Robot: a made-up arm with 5 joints.
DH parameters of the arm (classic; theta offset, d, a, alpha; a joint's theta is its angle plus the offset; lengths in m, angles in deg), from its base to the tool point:
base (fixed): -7.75 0 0.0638 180
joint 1: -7.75 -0.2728 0.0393 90
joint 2: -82.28 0 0.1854 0
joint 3: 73.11 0 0.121 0
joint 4: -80.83 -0.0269 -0.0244 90
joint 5: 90 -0.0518 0.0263 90
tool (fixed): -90 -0.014 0 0
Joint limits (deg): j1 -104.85..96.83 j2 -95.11..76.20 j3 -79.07..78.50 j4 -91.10..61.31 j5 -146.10..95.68
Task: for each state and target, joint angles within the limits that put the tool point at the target. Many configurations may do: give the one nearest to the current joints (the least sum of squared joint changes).
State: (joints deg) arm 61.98 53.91 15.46 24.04 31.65
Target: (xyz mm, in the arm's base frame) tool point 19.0 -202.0 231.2
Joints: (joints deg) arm 96.83 46.97 19.80 28.55 50.36
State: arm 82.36 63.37 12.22 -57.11 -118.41
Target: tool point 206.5 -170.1 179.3
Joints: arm 42.16 60.99 51.07 -50.90 -111.59
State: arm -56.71 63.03 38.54 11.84 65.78
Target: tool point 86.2 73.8 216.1
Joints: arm -89.56 72.35 59.73 11.75 53.19
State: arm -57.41 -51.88 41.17 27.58 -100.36
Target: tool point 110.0 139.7 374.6
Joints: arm -78.61 -17.62 46.62 24.92 -97.76
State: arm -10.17 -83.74 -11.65 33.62 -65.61
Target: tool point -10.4 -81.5 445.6
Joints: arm -42.59 -90.44 8.36 43.05 -67.33
